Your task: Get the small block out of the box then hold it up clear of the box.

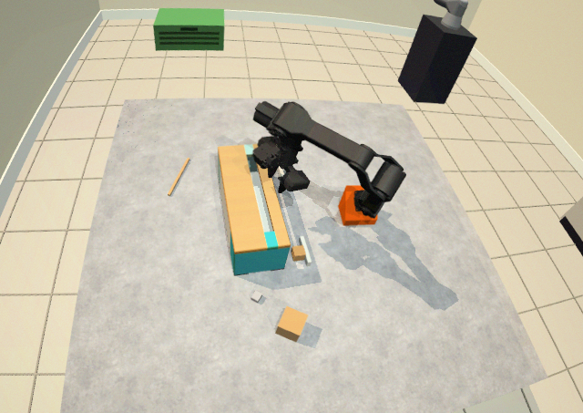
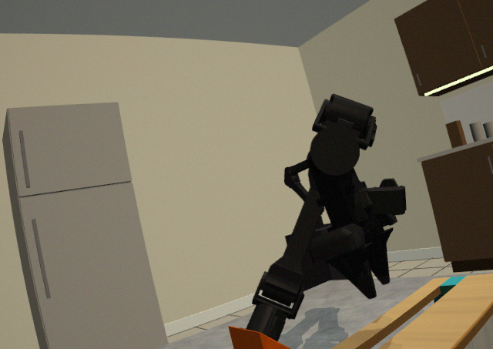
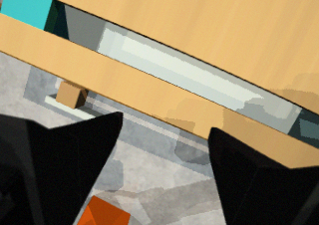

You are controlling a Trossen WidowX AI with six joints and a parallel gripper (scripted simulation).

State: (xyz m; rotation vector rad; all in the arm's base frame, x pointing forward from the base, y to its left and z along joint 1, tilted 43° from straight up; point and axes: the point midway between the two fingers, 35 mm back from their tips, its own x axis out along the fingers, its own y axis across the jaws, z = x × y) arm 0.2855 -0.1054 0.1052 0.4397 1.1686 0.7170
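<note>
Now: gripper tip 150 mm above the small block, 140 mm to the right of it and 60 mm past it. The rest, counted from my gripper tip: thin wooden stick 270 mm ahead, 210 mm to the right, 160 mm below; tiny grey cube 250 mm to the left, 160 mm below, 80 mm ahead; long box 100 mm below, 30 mm ahead, 20 mm to the right.
</note>
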